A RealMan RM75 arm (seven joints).
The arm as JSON. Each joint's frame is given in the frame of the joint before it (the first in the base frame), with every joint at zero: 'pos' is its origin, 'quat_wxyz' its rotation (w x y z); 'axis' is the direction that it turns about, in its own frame. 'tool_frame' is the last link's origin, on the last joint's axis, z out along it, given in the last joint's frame.
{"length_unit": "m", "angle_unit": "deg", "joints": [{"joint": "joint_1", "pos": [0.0, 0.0, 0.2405], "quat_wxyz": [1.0, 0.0, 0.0, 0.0], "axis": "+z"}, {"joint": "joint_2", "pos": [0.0, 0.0, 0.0], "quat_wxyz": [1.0, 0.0, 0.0, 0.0], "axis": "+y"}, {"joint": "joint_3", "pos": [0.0, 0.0, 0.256], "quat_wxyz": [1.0, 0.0, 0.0, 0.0], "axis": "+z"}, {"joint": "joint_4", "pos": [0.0, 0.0, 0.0], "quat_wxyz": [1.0, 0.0, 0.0, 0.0], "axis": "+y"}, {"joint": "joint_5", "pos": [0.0, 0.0, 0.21], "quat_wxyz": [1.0, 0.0, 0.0, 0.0], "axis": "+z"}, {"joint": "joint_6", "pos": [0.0, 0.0, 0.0], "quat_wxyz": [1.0, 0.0, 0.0, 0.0], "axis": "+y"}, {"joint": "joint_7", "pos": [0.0, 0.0, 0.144], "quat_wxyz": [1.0, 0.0, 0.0, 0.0], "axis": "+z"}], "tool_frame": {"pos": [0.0, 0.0, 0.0], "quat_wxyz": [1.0, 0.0, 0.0, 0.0]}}
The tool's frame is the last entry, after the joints.
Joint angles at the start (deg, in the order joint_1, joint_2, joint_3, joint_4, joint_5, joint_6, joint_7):
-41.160, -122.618, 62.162, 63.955, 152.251, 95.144, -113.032
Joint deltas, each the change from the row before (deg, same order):
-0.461, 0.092, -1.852, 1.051, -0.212, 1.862, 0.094
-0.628, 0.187, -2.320, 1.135, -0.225, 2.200, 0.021
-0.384, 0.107, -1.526, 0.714, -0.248, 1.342, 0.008
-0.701, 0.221, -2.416, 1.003, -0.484, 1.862, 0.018
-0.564, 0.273, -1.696, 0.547, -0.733, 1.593, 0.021
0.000, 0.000, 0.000, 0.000, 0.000, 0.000, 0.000
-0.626, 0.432, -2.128, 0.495, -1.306, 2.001, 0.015
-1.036, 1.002, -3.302, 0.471, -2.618, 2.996, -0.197
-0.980, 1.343, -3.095, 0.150, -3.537, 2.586, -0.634
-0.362, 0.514, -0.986, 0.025, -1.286, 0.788, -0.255
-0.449, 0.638, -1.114, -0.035, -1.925, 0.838, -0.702
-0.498, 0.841, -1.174, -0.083, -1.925, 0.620, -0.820
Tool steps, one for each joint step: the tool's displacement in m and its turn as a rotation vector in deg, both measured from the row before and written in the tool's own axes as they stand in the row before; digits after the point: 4 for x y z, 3 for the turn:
0.0015, -0.0003, -0.0076, -0.354, 0.994, -0.365
0.0015, -0.0007, -0.0094, -0.377, 1.189, -0.569
0.0011, -0.0003, -0.0059, -0.238, 0.913, -0.378
0.0024, -0.0009, -0.0094, -0.205, 1.597, -0.510
0.0022, 0.0002, -0.0068, -0.565, 1.296, -0.237
0.0000, 0.0000, 0.0000, 0.000, 0.000, 0.000
0.0025, 0.0006, -0.0083, -0.944, 1.894, -0.302
0.0048, 0.0006, -0.0142, -1.487, 3.363, -0.377
0.0065, 0.0005, -0.0151, -1.420, 4.014, -0.249
0.0029, 0.0002, -0.0053, -0.409, 1.401, 0.051
0.0046, 0.0005, -0.0062, -0.592, 1.974, -0.109
0.0050, -0.0005, -0.0075, -0.238, 2.038, -0.156

